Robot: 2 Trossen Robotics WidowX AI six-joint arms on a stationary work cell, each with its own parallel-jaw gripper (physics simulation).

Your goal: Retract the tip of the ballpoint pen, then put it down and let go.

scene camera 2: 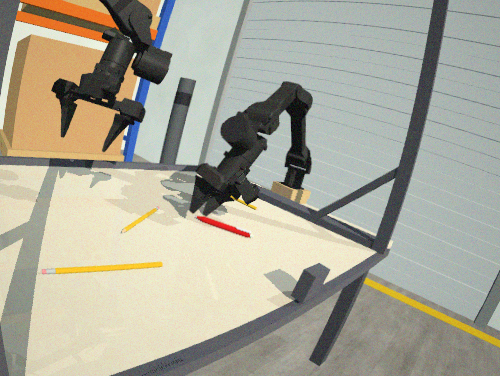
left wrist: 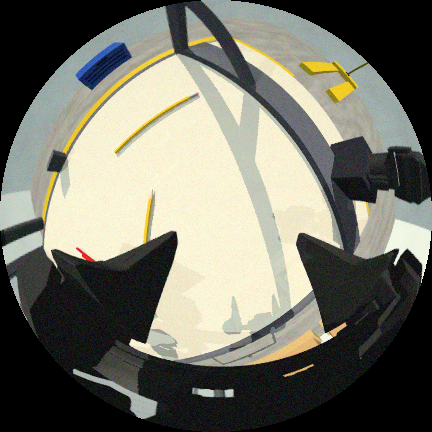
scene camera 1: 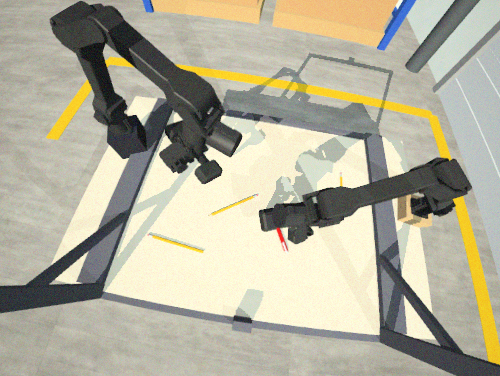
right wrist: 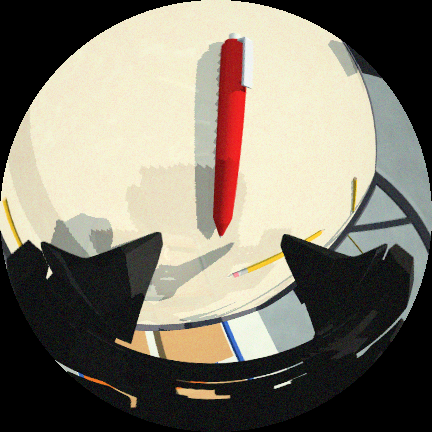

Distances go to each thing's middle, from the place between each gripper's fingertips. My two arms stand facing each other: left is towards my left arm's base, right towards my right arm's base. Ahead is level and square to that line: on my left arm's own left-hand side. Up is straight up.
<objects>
The red ballpoint pen (right wrist: 236, 56) lies 50 mm behind my right hand, 30 mm to the right of it and 10 mm below it. From my right hand the other things lie so: small grey block (scene camera 2: 312, 278): 330 mm behind, 30 mm to the left, 20 mm above.
The red ballpoint pen is 31 cm to the right of my left hand, 13 cm below it and 10 cm behind it. The rest, counted from my left hand: small grey block: 37 cm behind, 25 cm to the right, 10 cm below.
</objects>
